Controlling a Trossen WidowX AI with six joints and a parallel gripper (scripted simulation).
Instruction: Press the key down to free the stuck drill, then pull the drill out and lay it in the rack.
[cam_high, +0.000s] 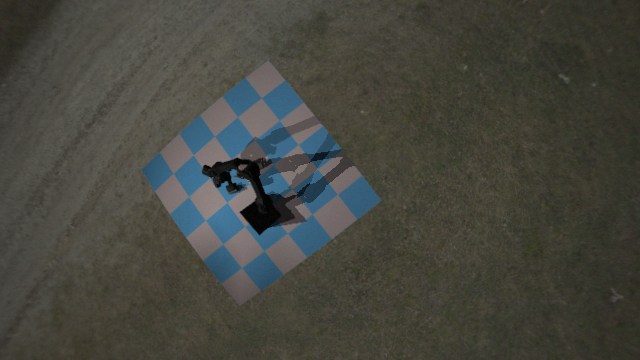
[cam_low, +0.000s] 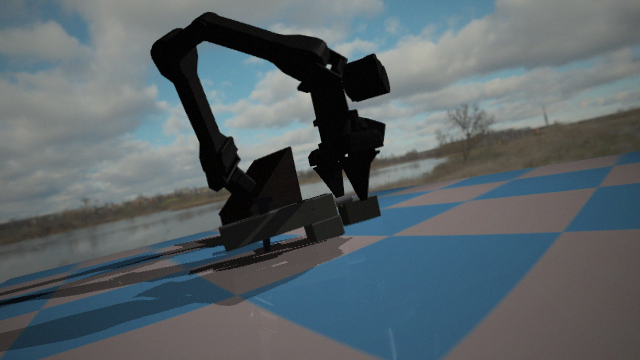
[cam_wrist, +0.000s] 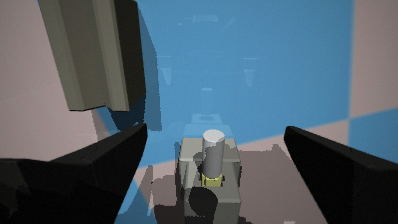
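The yellow drill is 20 mm behind my gripper tip and 60 mm to the right of it. The rest, counted from my gripper tip: small dark blue key 50 mm behind, 140 mm to the right, 10 mm above; long grey housing 40 mm behind, 110 mm to the right, 10 mm below.
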